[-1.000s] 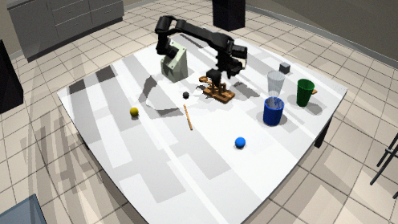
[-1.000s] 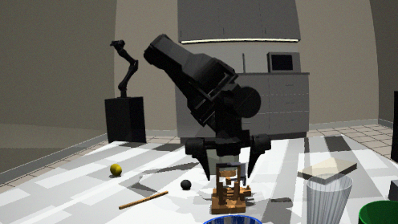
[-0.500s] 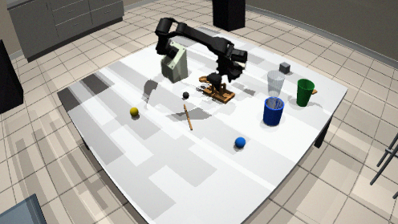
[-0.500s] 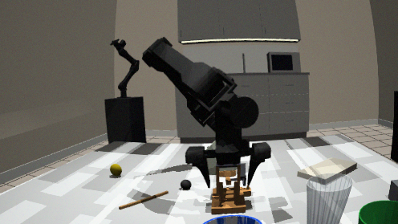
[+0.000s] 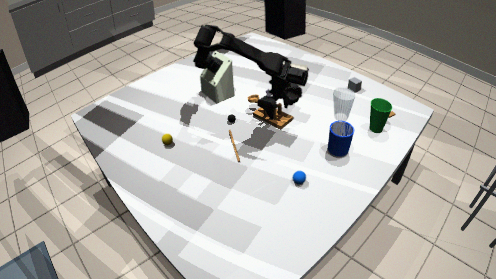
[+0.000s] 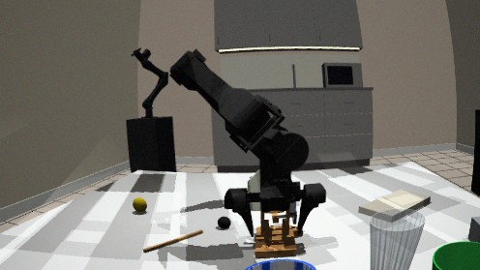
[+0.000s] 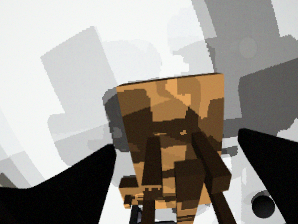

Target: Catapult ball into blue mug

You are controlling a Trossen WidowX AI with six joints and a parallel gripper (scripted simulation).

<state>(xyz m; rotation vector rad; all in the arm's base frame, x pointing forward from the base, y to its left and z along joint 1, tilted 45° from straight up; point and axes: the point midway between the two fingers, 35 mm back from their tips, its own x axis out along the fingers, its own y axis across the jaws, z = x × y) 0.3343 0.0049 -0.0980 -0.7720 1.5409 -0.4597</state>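
The black ball is 110 mm behind my gripper tip, 150 mm to the right of it and 20 mm below it. The rest, counted from my gripper tip: wooden catapult (70 mm behind, 20 mm above); then clear cup (150 mm ahead, 220 mm to the left); then wooden stick (10 mm ahead, 220 mm to the right, 30 mm below).
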